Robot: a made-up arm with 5 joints. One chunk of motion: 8 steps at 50 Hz.
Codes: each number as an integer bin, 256 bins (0 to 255) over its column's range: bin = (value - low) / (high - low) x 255, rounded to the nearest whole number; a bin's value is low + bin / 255 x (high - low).
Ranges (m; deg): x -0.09..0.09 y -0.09..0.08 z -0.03..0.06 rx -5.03..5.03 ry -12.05..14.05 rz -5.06..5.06
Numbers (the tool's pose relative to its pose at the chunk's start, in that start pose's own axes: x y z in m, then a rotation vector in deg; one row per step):
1: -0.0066 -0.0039 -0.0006 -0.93 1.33 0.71
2: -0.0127 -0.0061 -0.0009 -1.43 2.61 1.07
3: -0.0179 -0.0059 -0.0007 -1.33 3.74 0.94
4: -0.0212 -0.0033 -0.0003 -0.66 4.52 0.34
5: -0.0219 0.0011 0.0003 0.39 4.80 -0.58
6: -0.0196 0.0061 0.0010 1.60 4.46 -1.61
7: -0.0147 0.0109 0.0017 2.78 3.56 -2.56
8: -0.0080 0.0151 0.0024 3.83 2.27 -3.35
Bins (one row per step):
1: 118 129 83 104 131 145
2: 110 126 82 91 143 154
3: 102 126 83 94 154 151
4: 97 130 84 111 162 136
5: 96 137 86 137 165 113
6: 100 144 88 168 161 87
7: 107 151 90 198 153 63
8: 116 158 92 225 140 43

